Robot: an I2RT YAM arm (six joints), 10 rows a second.
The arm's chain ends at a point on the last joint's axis. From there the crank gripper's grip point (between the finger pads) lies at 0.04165 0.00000 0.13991 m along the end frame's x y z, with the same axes.
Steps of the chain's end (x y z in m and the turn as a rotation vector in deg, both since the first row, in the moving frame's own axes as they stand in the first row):
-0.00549, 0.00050, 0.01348, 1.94, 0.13, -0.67
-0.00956, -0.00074, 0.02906, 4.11, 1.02, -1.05
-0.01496, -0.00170, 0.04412, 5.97, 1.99, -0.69
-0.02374, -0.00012, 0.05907, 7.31, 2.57, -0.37
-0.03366, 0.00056, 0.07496, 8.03, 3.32, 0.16
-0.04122, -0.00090, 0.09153, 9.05, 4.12, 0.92
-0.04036, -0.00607, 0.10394, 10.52, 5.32, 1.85
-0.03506, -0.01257, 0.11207, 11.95, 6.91, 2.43
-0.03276, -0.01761, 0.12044, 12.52, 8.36, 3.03
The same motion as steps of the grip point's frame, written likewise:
-0.00520, -0.00472, 0.01330, 1.94, 0.13, -0.67
-0.00718, -0.01153, 0.02791, 4.11, 1.02, -1.05
-0.01023, -0.01670, 0.04181, 5.97, 1.99, -0.69
-0.01758, -0.01809, 0.05591, 7.31, 2.57, -0.37
-0.02563, -0.01868, 0.07096, 8.03, 3.32, 0.16
-0.03115, -0.02191, 0.08650, 9.05, 4.12, 0.92
-0.02725, -0.02968, 0.09727, 10.52, 5.32, 1.85
-0.01808, -0.03883, 0.10324, 11.95, 6.91, 2.43
-0.01228, -0.04444, 0.10987, 12.52, 8.36, 3.03

